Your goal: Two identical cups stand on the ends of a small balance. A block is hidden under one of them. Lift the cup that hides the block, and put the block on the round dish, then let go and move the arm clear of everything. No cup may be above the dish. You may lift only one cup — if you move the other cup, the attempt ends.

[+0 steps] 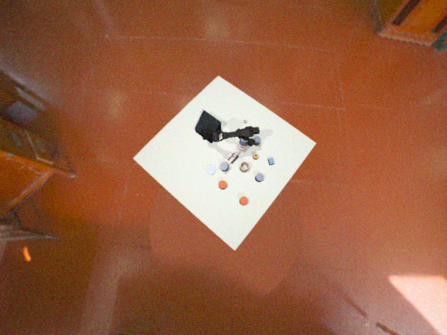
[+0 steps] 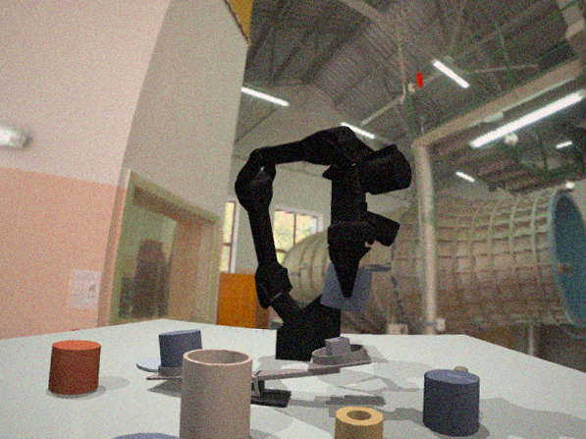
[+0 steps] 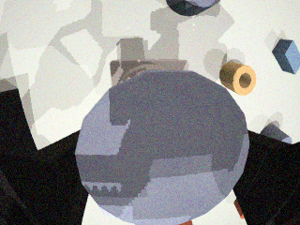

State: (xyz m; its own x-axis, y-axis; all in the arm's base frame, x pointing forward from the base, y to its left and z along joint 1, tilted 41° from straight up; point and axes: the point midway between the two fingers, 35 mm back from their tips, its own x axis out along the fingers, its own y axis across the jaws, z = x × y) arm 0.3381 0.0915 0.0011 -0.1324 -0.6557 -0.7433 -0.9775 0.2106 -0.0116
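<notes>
The grey block lies 80 mm below my gripper tip and 10 mm to the right of it. The rest, counted from my gripper tip: tan hollow cup (170 mm to the right, 130 mm below, 110 mm ahead); then blue cube (300 mm ahead, 150 mm below, 20 mm to the left); then bead (270 mm to the left, 160 mm below, 120 mm behind).
</notes>
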